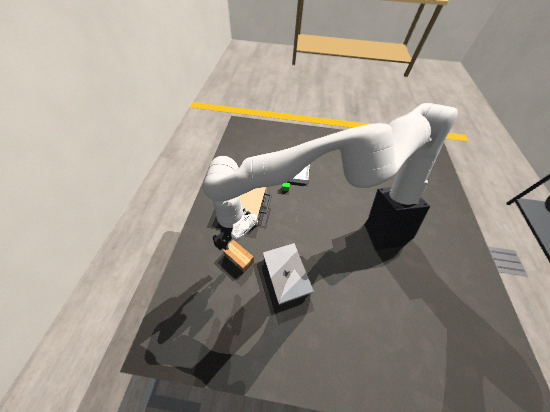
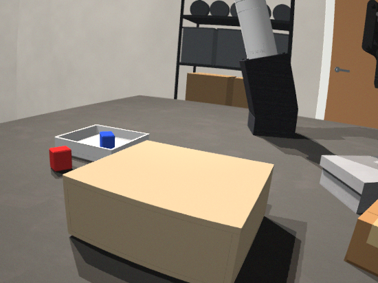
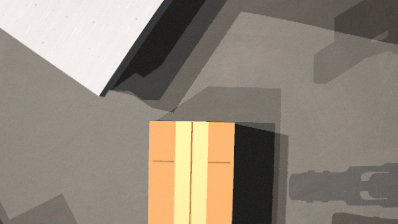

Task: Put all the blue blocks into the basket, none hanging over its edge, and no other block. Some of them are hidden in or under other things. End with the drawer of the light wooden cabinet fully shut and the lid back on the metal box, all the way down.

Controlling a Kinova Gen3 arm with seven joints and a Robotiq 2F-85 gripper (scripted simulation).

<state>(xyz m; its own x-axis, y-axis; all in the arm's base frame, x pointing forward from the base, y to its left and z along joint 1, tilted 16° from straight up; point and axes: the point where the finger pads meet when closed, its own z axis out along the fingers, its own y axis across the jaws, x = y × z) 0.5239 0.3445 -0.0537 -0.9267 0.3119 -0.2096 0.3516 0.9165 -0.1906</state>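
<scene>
Right now the brown box is 15 cm below my hand. The rest, counted from my hand: grey metal box (20 cm behind, 16 cm below); then lid (20 cm behind, 14 cm below); then drawer (24 cm to the right, 15 cm below, 6 cm ahead).
</scene>
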